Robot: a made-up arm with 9 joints.
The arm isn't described. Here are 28 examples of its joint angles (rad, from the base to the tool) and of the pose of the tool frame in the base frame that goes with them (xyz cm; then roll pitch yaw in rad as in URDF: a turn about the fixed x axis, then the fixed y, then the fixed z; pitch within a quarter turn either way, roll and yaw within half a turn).
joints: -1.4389 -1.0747 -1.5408 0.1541 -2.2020 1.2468 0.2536 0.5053 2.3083
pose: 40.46 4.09 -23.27 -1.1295 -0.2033 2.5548
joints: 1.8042 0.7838 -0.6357 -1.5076 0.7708 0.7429 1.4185 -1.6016 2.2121
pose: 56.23 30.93 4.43 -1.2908 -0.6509 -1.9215
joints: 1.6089 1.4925 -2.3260 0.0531 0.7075 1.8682 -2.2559 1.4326 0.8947
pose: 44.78 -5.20 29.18 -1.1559 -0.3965 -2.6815
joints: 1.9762 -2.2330 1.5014 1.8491 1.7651 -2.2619 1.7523 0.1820 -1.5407
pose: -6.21 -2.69 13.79 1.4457 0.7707 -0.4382
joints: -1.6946 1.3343 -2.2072 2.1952 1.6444 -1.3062 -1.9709 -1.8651 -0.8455
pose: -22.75 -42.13 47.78 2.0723 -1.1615 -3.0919
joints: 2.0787 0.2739 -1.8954 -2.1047 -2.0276 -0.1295 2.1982 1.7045 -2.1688
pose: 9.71 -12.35 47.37 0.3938 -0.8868 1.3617
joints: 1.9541 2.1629 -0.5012 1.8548 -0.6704 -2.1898 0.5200 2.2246 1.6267
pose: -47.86 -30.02 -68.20 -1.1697 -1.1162 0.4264
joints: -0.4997 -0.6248 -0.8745 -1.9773 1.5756 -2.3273 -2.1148 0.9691 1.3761
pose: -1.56 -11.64 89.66 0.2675 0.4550 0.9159
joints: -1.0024 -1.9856 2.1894 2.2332 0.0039 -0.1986 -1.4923 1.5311 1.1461
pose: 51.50 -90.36 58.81 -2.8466 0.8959 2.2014
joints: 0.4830 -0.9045 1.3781 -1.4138 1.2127 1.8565 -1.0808 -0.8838 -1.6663
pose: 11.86 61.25 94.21 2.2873 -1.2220 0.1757
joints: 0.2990 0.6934 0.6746 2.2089 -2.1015 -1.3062 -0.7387 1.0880 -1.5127
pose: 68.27 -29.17 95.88 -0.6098 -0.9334 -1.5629
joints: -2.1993 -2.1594 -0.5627 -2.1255 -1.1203 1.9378 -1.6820 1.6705 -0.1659
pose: 47.04 16.28 102.57 0.2760 0.2306 -2.7891
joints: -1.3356 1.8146 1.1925 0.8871 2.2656 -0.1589 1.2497 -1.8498 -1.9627
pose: 7.25 -37.10 37.92 -0.6860 -0.8492 -1.1421
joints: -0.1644 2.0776 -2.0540 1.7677 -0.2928 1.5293 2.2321 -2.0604 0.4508
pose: 0.70 -32.17 78.62 -0.5450 -0.1964 1.7601
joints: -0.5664 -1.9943 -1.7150 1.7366 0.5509 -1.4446 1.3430 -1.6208 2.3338
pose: -22.98 23.90 88.92 1.7930 0.3831 -1.4163
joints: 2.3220 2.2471 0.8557 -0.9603 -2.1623 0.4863 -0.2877 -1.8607 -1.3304
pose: -51.13 -41.58 26.11 2.2491 -0.4124 -1.7878
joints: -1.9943 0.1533 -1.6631 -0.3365 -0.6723 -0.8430 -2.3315 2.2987 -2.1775
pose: 4.29 52.24 45.52 -3.1083 0.4682 -2.7334
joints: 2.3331 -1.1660 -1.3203 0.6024 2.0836 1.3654 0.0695 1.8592 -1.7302
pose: -24.66 38.48 42.68 2.7047 -0.2214 1.6315
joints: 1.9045 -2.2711 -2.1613 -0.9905 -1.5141 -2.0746 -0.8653 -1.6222 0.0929
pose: 69.46 -7.29 37.29 -1.0298 0.1514 2.1649
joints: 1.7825 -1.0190 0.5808 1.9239 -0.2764 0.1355 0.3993 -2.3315 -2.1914
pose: -6.17 59.51 126.39 0.9905 -0.4547 1.5967
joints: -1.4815 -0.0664 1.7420 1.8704 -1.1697 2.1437 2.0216 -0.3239 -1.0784
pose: -11.28 -95.66 55.45 0.7360 -0.0356 -2.2151
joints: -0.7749 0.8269 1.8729 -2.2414 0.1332 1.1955 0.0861 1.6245 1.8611
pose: 62.48 -95.81 92.30 0.4650 0.1870 2.7489
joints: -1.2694 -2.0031 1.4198 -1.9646 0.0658 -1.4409 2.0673 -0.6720 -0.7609
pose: 58.69 -19.00 71.96 -0.6113 -1.0229 -2.6017
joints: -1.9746 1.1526 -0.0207 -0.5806 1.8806 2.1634 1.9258 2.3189 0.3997
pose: 24.21 -34.76 62.37 1.0596 1.1031 2.2458
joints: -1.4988 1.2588 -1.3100 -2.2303 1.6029 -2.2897 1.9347 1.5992 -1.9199
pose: 11.10 -27.29 61.28 -3.0088 -0.2889 -0.1106
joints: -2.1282 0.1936 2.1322 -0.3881 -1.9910 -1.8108 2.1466 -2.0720 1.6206
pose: -57.69 -80.35 86.56 -0.9959 1.2908 1.4174
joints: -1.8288 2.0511 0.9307 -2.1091 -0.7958 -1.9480 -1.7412 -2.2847 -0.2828
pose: -31.62 -79.32 1.62 -1.0337 -1.0650 -0.6808
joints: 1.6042 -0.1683 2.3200 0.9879 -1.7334 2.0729 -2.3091 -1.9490 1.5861
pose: -43.30 42.30 75.85 -2.5026 -0.3269 1.0656
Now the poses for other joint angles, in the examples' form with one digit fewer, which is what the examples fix.
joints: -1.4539 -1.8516 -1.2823 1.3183 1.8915 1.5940 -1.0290 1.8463 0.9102
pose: 13.6 -51.2 70.8 -1.807 0.526 2.012
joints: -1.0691 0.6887 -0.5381 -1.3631 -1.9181 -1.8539 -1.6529 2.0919 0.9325
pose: -5.6 -26.1 -7.3 1.563 0.425 1.850
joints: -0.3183 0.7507 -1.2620 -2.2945 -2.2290 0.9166 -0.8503 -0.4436 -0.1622
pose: 14.0 -13.9 -32.4 0.874 0.222 2.734
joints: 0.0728 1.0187 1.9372 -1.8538 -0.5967 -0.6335 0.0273 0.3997 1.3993
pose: 102.5 47.9 53.8 -2.486 -0.034 -2.151
